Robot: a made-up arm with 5 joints.
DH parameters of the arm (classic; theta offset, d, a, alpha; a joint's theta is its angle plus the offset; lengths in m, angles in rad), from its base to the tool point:
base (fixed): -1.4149 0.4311 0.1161 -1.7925
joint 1: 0 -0.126 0.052 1.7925
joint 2: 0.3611 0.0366 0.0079 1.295
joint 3: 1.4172 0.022 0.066 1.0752
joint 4: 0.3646 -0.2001 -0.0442 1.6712
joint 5: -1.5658 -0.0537 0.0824 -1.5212
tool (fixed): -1.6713 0.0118 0 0
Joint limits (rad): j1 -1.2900..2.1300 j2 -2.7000..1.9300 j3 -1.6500..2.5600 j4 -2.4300..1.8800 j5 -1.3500..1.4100
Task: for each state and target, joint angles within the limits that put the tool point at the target. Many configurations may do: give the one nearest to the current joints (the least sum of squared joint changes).
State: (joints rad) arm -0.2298 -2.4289 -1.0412 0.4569 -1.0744
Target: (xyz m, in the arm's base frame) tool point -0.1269 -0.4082 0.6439
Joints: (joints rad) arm -0.0350 -2.2792 -1.2006 1.4234 -0.5504
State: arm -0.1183 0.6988 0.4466 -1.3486 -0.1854
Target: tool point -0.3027 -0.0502 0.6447
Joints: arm 0.0898 0.7996 -0.0646 -1.4907 -0.2100
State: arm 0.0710 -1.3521 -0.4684 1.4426 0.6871
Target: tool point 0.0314 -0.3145 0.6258
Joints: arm 0.2186 -1.6472 -0.9767 1.4243 0.8695
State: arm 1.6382 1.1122 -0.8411 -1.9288 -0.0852
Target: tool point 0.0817 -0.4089 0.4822
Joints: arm 1.4186 0.7695 -1.4526 -2.0752 -0.2848
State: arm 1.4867 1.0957 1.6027 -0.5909 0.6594
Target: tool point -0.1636 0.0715 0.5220
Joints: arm 1.9330 0.7208 1.7678 -0.6716 0.8801
